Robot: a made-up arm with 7 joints.
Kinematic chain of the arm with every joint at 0, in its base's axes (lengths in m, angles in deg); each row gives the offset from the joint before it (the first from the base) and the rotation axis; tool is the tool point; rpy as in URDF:
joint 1: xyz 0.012 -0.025 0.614 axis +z
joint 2: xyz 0.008 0 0.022 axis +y
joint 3: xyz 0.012 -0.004 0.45 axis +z
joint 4: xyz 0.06 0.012 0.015 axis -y
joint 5: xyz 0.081 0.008 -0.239 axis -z
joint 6: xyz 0 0.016 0.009 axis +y
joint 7: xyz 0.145 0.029 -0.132 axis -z
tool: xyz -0.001 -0.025 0.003 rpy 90 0 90
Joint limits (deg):
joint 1: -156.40..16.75
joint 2: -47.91..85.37
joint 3: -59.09..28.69
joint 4: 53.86..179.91
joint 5: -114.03..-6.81
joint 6: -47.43..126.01
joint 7: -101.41..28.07
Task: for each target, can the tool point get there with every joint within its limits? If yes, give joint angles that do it. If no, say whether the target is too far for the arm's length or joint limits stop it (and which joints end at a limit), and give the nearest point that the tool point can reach.
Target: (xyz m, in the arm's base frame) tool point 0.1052 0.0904 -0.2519
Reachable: no: joint limits stop it (at a limit: joint 1, joint 2, joint 4, joint 5) | nearest point 0.3153 0.1116 0.1710 | short by 0.473 m
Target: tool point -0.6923 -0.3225 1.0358
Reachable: yes | joints -139.18 38.87 -46.07 121.59 -40.33 40.04 -3.59
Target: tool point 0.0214 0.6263 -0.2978
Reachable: no: too far | nearest point 0.2829 0.3418 0.2373 | short by 0.660 m
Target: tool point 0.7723 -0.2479 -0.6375
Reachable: no: too far | nearest point 0.5789 -0.1912 0.1553 | short by 0.818 m
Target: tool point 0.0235 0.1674 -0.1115
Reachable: no: joint limits stop it (at a limit: joint 1, joint 2, joint 4) | nearest point 0.2617 0.1616 0.2039 | short by 0.395 m
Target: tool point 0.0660 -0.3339 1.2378
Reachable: yes | joints -18.85 -17.90 -19.76 84.54 -101.34 110.62 11.09
